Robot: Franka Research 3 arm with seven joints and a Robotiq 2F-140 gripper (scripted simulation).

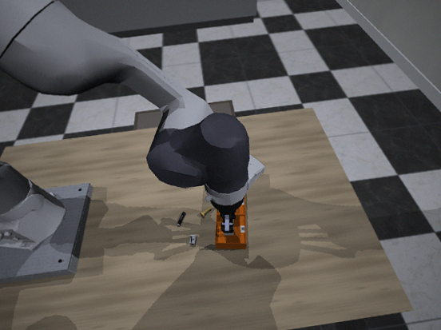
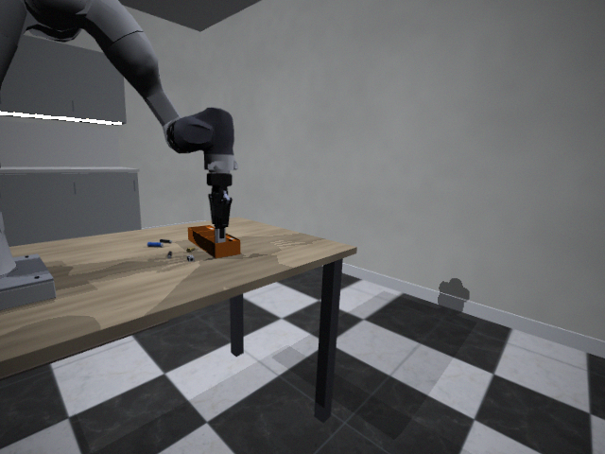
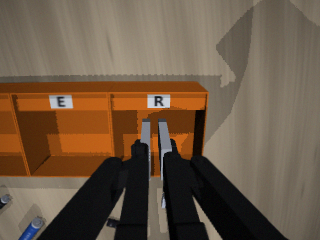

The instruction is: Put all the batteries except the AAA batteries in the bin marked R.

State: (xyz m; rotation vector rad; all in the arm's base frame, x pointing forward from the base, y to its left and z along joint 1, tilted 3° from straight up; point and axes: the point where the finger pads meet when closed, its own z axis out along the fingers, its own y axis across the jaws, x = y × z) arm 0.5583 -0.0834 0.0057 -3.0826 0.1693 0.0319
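My gripper is now 8 cm to the right of the orange three-compartment bin row, 3 cm above it and 1 cm short of it. The rest, counted from my hand: thin black battery: 14 cm behind, 6 cm to the left, 4 cm below; grey block: 11 cm behind, 4 cm below, 1 cm to the right; yellow screw: 7 cm to the left, 7 cm behind, 4 cm below.
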